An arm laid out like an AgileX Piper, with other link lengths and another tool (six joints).
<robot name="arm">
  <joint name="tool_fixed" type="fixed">
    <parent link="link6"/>
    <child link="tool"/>
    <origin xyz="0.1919 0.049 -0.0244" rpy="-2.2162 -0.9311 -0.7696"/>
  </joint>
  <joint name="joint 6" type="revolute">
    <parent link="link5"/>
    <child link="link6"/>
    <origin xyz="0.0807 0 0.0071"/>
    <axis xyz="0.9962 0 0.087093"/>
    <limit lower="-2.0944" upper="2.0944"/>
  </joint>
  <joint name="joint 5" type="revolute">
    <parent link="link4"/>
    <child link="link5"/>
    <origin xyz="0 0 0"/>
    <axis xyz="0 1 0"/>
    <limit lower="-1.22" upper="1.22"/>
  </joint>
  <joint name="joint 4" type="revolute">
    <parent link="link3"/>
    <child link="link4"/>
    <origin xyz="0.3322 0 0.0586"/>
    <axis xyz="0.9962 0 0.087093"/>
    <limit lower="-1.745" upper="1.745"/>
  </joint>
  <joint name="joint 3" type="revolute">
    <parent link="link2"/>
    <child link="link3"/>
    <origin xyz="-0.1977 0 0.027"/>
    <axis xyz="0 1 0"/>
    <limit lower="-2.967" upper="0"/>
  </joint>
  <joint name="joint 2" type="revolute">
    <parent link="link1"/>
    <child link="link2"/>
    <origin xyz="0 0 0"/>
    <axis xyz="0 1 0"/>
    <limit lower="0" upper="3.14"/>
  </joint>
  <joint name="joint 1" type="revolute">
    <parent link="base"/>
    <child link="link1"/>
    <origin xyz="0 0 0.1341"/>
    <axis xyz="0 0 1"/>
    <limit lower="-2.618" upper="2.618"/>
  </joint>
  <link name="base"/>
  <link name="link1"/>
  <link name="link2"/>
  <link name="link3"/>
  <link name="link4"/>
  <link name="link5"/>
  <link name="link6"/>
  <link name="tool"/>
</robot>
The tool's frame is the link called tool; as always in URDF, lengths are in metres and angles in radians.
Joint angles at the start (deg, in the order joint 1, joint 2, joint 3, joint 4, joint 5, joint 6):
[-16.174, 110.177, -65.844, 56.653, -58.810, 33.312]
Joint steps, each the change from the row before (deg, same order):
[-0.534, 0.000, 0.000, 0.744, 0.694, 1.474]
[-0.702, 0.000, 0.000, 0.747, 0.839, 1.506]
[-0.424, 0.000, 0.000, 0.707, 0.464, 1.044]
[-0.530, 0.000, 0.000, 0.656, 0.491, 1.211]
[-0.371, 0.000, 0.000, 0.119, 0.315, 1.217]
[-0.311, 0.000, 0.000, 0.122, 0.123, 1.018]
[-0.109, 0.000, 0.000, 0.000, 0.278, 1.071]
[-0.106, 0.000, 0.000, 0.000, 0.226, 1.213]
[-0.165, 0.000, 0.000, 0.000, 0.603, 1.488]
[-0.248, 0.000, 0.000, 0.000, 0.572, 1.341]
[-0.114, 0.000, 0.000, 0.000, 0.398, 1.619]
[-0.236, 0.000, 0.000, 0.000, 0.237, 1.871]
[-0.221, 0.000, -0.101, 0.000, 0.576, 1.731]
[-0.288, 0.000, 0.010, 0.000, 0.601, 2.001]
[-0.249, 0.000, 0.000, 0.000, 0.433, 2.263]
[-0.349, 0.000, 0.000, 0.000, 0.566, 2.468]
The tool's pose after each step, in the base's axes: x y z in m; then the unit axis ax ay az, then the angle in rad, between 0 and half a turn. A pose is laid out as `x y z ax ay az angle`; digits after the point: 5 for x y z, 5 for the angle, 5 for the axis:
0.52727 -0.32151 0.16242 -0.27763 0.67003 -0.68846 2.26555
0.52277 -0.32896 0.15920 -0.26030 0.67974 -0.68571 2.25013
0.51913 -0.33411 0.15696 -0.24640 0.68650 -0.68410 2.23997
0.51490 -0.34005 0.15485 -0.23095 0.69311 -0.68284 2.22891
0.51246 -0.34359 0.15451 -0.22031 0.69628 -0.68312 2.21638
0.50993 -0.34681 0.15466 -0.21064 0.69820 -0.68421 2.20702
0.50932 -0.34776 0.15455 -0.20344 0.70048 -0.68406 2.19341
0.50847 -0.34882 0.15472 -0.19502 0.70257 -0.68437 2.17848
0.50811 -0.34998 0.15376 -0.18528 0.70689 -0.68262 2.15860
0.50723 -0.35188 0.15277 -0.17573 0.71087 -0.68102 2.14189
0.50645 -0.35297 0.15257 -0.16438 0.71411 -0.68046 2.12162
0.50424 -0.35549 0.15306 -0.14968 0.71638 -0.68147 2.10111
0.50342 -0.35746 0.15310 -0.13643 0.72001 -0.68042 2.07912
0.50170 -0.36001 0.15221 -0.12081 0.72425 -0.67887 2.05626
0.49952 -0.36261 0.15208 -0.10260 0.72742 -0.67847 2.03127
0.49686 -0.36601 0.15151 -0.08196 0.73108 -0.67736 2.00495

